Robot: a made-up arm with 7 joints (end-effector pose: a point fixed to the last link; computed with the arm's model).
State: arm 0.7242 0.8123 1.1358 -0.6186 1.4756 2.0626 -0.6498
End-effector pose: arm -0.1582 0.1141 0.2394 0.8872 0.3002 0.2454 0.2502
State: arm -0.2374 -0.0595 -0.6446 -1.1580 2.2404 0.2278 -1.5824
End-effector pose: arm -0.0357 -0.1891 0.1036 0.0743 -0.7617 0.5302 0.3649
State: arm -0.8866 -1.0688 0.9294 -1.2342 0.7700 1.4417 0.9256
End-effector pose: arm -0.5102 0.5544 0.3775 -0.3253 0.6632 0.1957 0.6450
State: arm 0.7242 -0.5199 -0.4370 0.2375 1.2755 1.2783 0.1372
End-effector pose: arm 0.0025 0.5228 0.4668 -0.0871 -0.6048 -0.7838 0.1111
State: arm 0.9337 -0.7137 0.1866 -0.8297 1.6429 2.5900 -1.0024
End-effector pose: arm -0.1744 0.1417 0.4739 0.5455 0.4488 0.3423 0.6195
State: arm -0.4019 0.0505 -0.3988 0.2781 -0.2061 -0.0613 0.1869
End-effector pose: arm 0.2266 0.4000 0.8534 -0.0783 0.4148 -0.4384 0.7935
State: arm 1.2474 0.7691 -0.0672 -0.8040 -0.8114 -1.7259 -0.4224
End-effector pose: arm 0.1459 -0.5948 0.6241 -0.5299 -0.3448 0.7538 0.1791
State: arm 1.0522 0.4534 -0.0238 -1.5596 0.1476 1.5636 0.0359
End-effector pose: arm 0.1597 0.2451 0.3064 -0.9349 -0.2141 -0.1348 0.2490
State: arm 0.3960 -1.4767 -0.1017 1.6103 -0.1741 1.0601 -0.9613
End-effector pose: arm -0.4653 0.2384 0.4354 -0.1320 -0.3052 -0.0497 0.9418
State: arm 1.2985 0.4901 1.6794 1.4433 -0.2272 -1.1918 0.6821
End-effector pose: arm -0.6422 0.3503 0.6419 0.8387 -0.1444 -0.5251 0.0052
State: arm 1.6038 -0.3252 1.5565 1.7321 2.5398 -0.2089 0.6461
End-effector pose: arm 0.3870 -0.1389 0.0414 -0.3470 0.7869 -0.5102 0.0114
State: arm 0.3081 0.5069 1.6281 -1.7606 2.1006 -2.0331 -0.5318
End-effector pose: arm -0.2180 0.7429 0.6744 -0.2076 0.3826 -0.1256 0.8915
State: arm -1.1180 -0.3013 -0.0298 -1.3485 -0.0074 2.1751 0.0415
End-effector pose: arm -0.2953 0.2063 0.5421 0.2463 0.9389 0.0875 0.2239
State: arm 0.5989 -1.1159 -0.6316 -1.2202 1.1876 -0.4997 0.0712
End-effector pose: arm -0.6776 0.7101 0.1782 -0.1765 -0.5134 -0.0478 0.8384
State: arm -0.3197 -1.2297 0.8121 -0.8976 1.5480 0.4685 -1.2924
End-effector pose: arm -0.0504 -0.0308 0.0392 0.4453 0.8703 0.0757 0.1964
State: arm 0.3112 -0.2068 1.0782 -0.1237 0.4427 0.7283 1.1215
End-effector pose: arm -0.0395 0.7151 0.7440 -0.1323 0.7152 0.6079 0.3185
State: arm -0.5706 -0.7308 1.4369 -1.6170 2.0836 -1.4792 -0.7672
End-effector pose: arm -0.7123 -0.0281 0.0308 -0.5891 -0.4491 0.3439 0.5771
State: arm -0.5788 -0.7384 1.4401 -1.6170 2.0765 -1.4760 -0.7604
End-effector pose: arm -0.7053 -0.0301 0.0195 -0.5855 -0.4599 0.3391 0.5751
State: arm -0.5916 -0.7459 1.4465 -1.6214 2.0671 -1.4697 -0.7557
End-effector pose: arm -0.6972 -0.0311 0.0060 -0.5821 -0.4722 0.3327 0.5723
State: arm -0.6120 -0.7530 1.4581 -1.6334 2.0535 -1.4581 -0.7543
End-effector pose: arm -0.6875 -0.0303 -0.0114 -0.5790 -0.4871 0.3232 0.5684
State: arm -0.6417 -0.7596 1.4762 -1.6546 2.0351 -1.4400 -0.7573
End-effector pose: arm -0.6755 -0.0268 -0.0329 -0.5761 -0.5050 0.3098 0.5631
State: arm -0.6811 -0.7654 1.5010 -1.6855 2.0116 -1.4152 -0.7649
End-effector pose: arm -0.6610 -0.0198 -0.0580 -0.5733 -0.5253 0.2923 0.5568
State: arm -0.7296 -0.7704 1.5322 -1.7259 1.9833 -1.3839 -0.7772
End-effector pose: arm -0.6442 -0.0084 -0.0854 -0.5703 -0.5473 0.2702 0.5497
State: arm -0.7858 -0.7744 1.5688 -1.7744 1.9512 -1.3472 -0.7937
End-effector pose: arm -0.6256 0.0077 -0.1129 -0.5671 -0.5696 0.2440 0.5426
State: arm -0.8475 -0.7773 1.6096 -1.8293 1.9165 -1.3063 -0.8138
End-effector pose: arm -0.6062 0.0289 -0.1385 -0.5636 -0.5906 0.2143 0.5362
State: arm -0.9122 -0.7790 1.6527 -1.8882 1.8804 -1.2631 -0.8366
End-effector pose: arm -0.5874 0.0542 -0.1600 -0.5601 -0.6088 0.1825 0.5314
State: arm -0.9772 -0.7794 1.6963 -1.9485 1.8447 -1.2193 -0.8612
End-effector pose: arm -0.5706 0.0821 -0.1759 -0.5569 -0.6230 0.1502 0.5284
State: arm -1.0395 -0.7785 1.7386 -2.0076 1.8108 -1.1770 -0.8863
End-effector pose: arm -0.5569 0.1109 -0.1860 -0.5543 -0.6325 0.1190 0.5277
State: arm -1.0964 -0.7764 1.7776 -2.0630 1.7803 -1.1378 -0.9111
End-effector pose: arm -0.5469 0.1384 -0.1904 -0.5531 -0.6373 0.0909 0.5289
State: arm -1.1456 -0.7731 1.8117 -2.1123 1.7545 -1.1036 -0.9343
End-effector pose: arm -0.5407 0.1624 -0.1905 -0.5532 -0.6379 0.0673 0.5315
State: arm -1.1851 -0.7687 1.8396 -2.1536 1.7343 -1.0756 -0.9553
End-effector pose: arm -0.5381 0.1817 -0.1877 -0.5551 -0.6352 0.0494 0.5348
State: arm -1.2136 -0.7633 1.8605 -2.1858 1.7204 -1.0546 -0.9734
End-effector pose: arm -0.5385 0.1955 -0.1835 -0.5586 -0.6301 0.0374 0.5380
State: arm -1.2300 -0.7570 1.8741 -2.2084 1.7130 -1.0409 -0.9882
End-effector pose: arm -0.5413 0.2039 -0.1791 -0.5640 -0.6233 0.0312 0.5407
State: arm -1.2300 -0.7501 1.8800 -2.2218 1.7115 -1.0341 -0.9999
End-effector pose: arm -0.5460 0.2093 -0.1750 -0.5724 -0.6141 0.0293 0.5426
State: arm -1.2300 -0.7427 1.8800 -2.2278 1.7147 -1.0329 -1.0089
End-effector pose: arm -0.5529 0.2066 -0.1713 -0.5790 -0.6068 0.0340 0.5435
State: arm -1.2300 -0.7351 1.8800 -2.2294 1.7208 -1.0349 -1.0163
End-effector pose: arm -0.5601 0.2011 -0.1676 -0.5842 -0.6006 0.0411 0.5443
